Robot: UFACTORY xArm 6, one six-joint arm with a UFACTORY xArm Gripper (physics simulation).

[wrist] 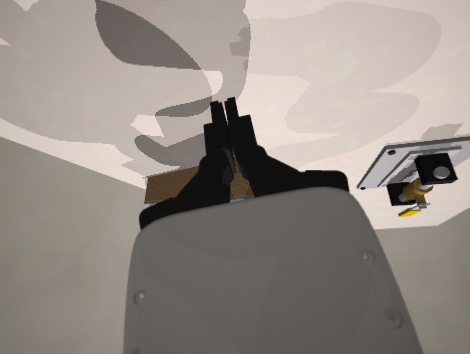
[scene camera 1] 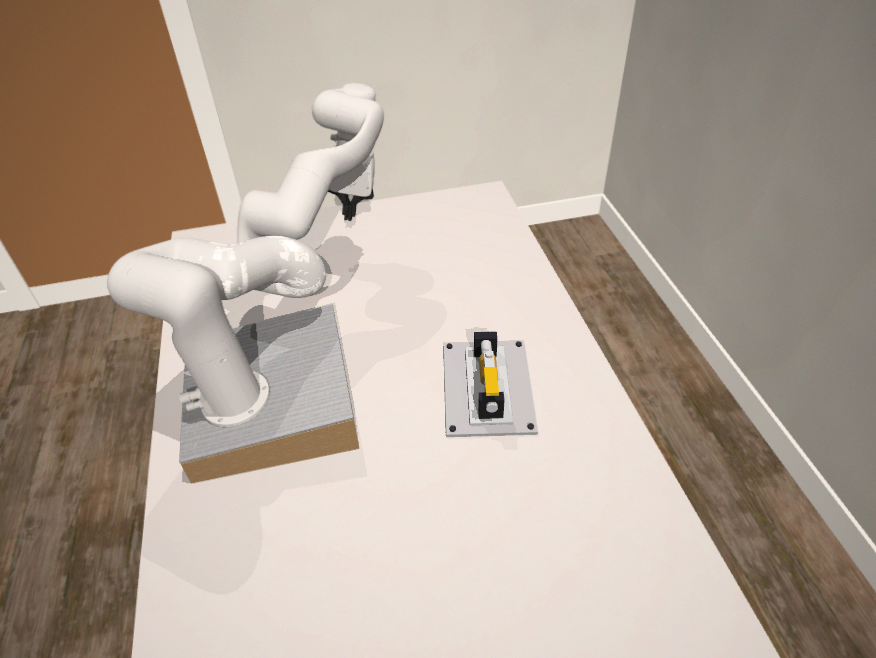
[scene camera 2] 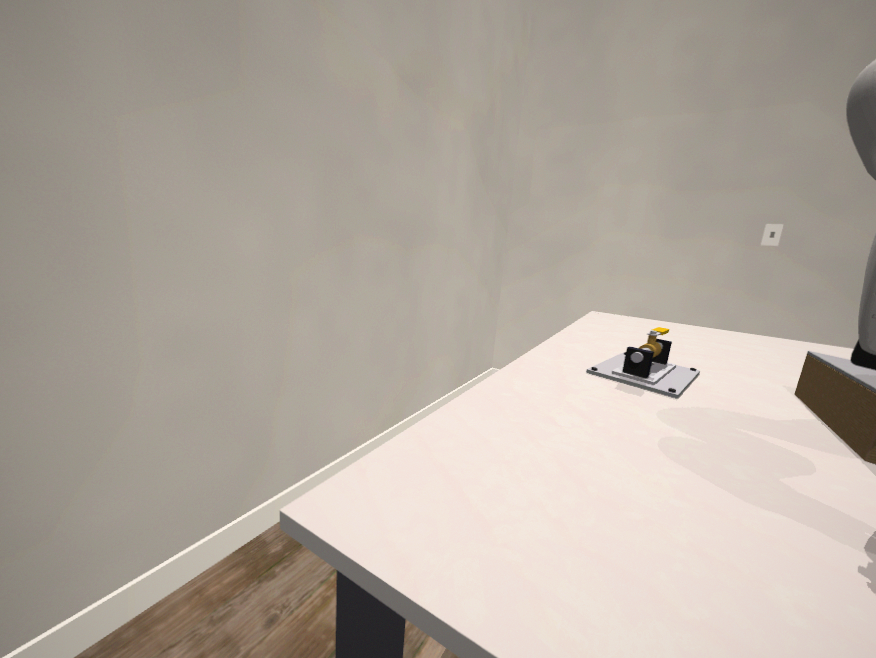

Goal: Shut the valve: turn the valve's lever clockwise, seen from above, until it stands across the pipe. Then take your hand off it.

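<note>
The valve's yellow lever (scene camera 1: 491, 381) (scene camera 2: 660, 330) (wrist: 409, 212) stands along the pipe, above it, its free end toward the front black block in scene camera 1. The brass valve body (scene camera 2: 649, 349) (wrist: 418, 188) sits on a pipe between two black blocks, on a grey plate (scene camera 1: 456, 396) (scene camera 2: 683, 382) (wrist: 376, 167) with dark bolts at its corners. My gripper (scene camera 1: 349, 218) (wrist: 226, 115) is shut and empty. It hangs over the far part of the table, well behind and to the left of the valve in scene camera 1, touching nothing. It does not show in scene camera 2.
The arm's base stands on a grey-topped wooden block (scene camera 1: 304, 382) (scene camera 2: 835, 403) (wrist: 170, 186) to the left of the valve in scene camera 1. The pale table (scene camera 1: 424, 538) (scene camera 2: 566, 481) carries both. Walls stand beyond the table, with a brown door panel (scene camera 1: 92, 127) at the back left.
</note>
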